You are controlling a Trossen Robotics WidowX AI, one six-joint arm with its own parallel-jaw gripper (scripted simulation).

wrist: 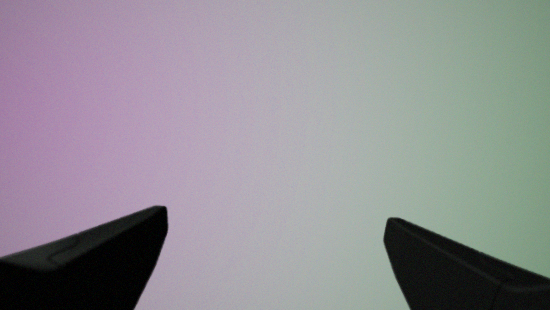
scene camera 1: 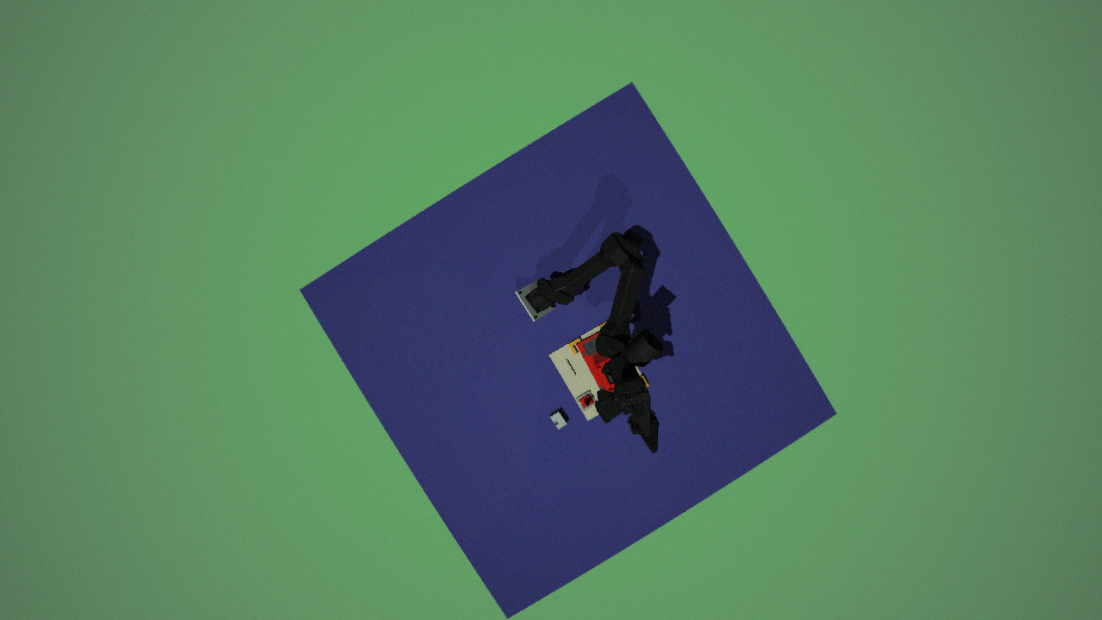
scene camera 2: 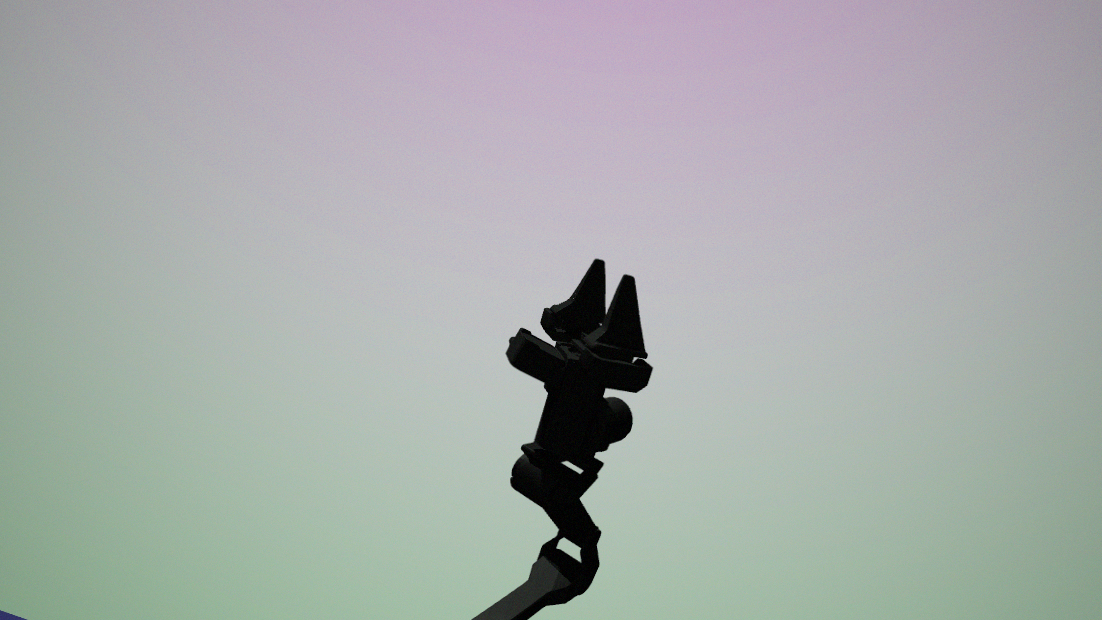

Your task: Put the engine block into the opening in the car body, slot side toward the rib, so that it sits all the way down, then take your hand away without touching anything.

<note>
My gripper is open and holds nothing. Also in view: a red car body and a grey fixture.
My gripper shows as well in the wrist view and in scene camera 1.
</note>
